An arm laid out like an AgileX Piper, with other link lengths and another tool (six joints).
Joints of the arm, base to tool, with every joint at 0 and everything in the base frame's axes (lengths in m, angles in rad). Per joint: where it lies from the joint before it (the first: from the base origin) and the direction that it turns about. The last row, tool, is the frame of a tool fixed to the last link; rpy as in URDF.
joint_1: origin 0 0 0.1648 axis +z
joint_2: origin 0 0 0 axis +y
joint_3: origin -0.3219 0 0.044 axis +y
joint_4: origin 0.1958 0 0.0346 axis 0.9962 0 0.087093
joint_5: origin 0 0 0 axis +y
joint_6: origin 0.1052 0 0.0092 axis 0.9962 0 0.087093
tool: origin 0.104 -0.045 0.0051 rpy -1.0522 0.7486 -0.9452
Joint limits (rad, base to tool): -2.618..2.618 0..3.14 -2.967..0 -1.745..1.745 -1.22..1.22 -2.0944..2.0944
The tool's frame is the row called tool.
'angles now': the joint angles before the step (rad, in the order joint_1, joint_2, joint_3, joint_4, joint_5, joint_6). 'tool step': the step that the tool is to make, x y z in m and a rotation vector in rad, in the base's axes. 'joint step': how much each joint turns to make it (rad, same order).
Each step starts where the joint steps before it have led.
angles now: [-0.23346, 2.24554, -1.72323, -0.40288, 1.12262, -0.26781]
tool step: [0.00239, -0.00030, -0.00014, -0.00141, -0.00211, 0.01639]
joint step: [0.00000, 0.00070, 0.00004, -0.00183, -0.00855, -0.01345]
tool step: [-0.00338, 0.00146, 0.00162, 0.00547, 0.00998, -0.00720]
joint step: [0.00066, -0.00530, -0.00001, 0.00650, 0.01728, -0.00107]
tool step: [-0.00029, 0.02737, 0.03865, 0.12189, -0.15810, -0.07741]
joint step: [0.00000, -0.12204, -0.00006, 0.16468, 0.00129, 0.01831]
